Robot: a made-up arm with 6 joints.
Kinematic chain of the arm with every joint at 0, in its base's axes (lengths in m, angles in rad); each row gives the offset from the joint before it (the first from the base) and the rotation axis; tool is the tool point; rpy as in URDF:
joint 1: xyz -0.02 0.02 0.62 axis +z
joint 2: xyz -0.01 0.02 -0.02 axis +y
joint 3: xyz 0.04 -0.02 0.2 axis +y
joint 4: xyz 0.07 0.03 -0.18 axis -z
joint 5: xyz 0 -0.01 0.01 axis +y
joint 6: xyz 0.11 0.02 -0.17 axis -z
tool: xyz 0.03 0.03 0.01 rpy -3.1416 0 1.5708
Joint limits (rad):
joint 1: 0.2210..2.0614
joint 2: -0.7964..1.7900
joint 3: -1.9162..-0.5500
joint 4: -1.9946..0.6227
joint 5: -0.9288..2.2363
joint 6: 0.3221..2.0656
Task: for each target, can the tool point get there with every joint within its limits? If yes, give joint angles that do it. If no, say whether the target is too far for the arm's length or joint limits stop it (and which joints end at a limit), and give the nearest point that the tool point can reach.
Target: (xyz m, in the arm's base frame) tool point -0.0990 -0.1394 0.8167
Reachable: no: joint limits stop it (at a limit: joint 1, joint 2, joint 3, joint 5, joint 6) | nearest point -0.0386 -0.1493 0.9205 | short by 0.121 m
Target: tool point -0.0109 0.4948 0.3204
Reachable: yes | joints 1.6069 1.5126 -1.7241 0.2101 -0.1679 1.6777
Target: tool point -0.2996 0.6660 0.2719
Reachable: no: too far | nearest point -0.2293 0.5036 0.3532 | short by 0.195 m
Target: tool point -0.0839 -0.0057 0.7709
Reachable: no: joint limits stop it (at a limit: joint 1, joint 2, joint 5, joint 6) | nearest point -0.1311 0.0572 0.7723 | short by 0.079 m
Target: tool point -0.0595 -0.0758 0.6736
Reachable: no: joint limits stop it (at a limit: joint 1, joint 2, joint 3, joint 5) | nearest point -0.0544 -0.0570 0.5948 | short by 0.081 m
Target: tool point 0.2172 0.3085 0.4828
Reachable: yes | joints 0.6927 0.5789 -1.4638 0.1415 1.3861 0.4854
